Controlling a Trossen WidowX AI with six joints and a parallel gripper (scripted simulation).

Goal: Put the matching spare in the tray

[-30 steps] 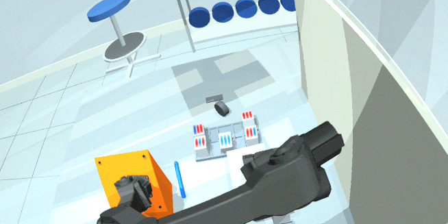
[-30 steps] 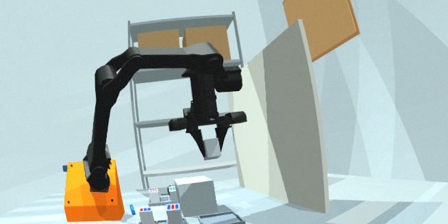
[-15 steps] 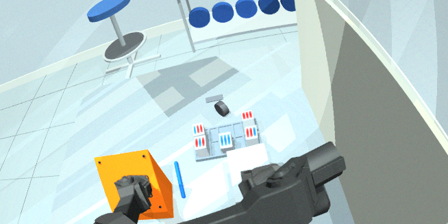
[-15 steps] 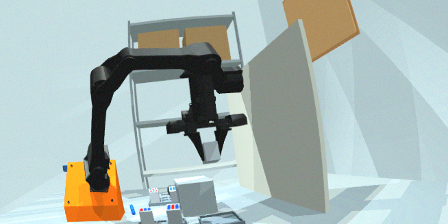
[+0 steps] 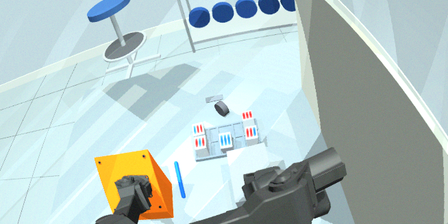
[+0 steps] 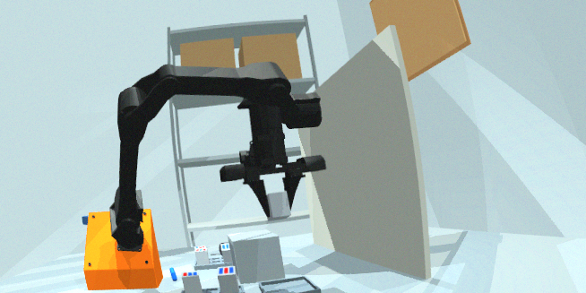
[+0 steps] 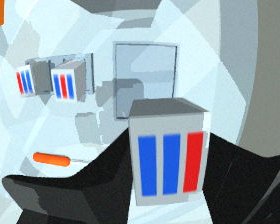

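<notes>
The dark tray is 150 mm below my gripper tip. Also, from my gripper tip: beige panel 210 mm to the left, 200 mm ahead, 70 mm above; mounted unit 200 mm to the left, 100 mm below, 50 mm behind; spare 30 mm above.
</notes>
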